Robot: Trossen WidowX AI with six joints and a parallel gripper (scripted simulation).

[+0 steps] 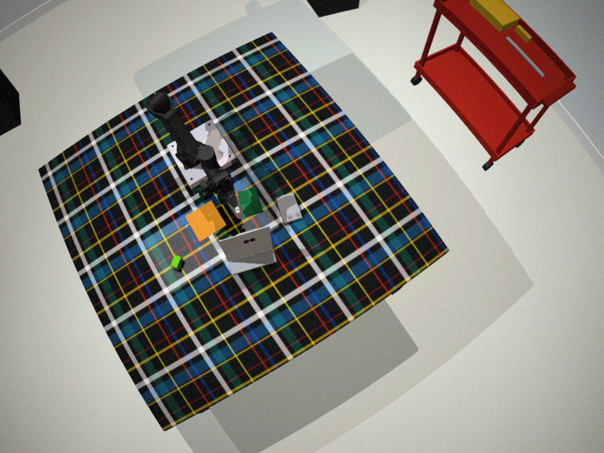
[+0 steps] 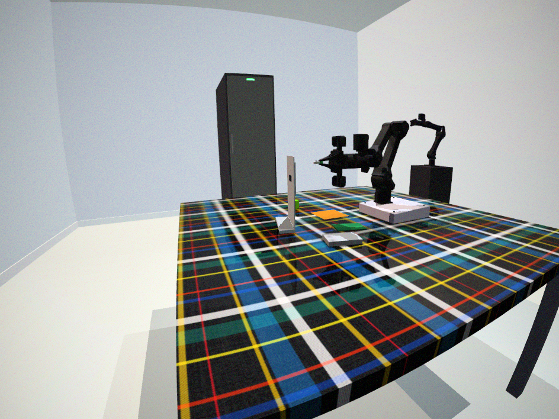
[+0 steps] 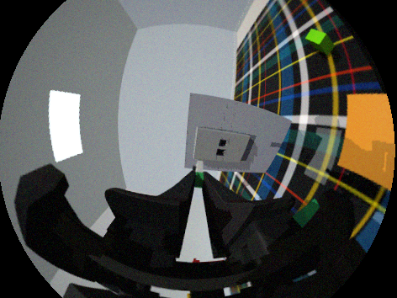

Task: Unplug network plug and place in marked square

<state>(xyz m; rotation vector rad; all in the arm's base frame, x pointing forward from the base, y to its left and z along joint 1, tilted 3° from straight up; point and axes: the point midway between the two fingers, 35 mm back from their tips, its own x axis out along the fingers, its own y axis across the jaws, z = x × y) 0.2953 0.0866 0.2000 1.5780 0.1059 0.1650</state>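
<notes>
My gripper tip is now 9 cm past the orange square, 12 cm to the left of it and 23 cm above it. Also, from my gripper tip: network plug (right at my gripper tip); grey panel (11 cm ahead, 1 cm to the right, 12 cm below); flat grey plate (1 cm behind, 19 cm to the left, 22 cm below).
</notes>
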